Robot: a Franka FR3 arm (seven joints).
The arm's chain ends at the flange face. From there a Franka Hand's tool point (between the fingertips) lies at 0.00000 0.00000 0.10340 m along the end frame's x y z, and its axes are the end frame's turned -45 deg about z.
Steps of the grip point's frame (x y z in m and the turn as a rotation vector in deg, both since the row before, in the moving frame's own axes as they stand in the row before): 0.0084 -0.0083 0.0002 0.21 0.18 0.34; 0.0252 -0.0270 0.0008 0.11 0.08 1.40
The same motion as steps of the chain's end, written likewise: 0.0001 -0.0113 0.0002 0.28 -0.02 0.34; -0.0012 -0.0367 0.0008 0.13 -0.02 1.40
